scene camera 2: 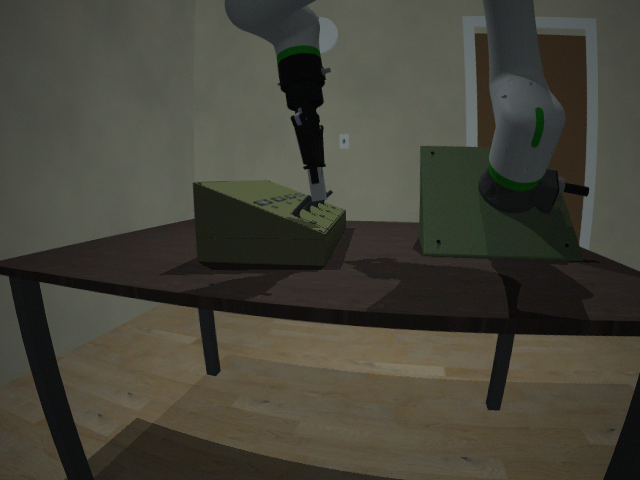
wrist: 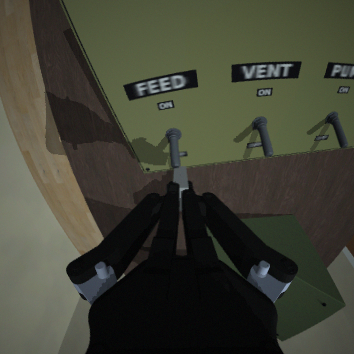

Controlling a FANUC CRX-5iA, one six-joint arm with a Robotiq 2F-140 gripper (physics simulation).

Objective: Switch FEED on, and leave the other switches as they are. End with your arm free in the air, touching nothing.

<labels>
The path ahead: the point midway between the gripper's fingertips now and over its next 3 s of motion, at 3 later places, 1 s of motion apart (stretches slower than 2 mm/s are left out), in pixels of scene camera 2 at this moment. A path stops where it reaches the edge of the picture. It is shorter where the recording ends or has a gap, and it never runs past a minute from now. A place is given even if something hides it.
The gripper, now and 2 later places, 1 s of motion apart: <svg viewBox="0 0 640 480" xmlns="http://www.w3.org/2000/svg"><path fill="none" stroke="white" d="M319 200L319 200L312 158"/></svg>
</labels>
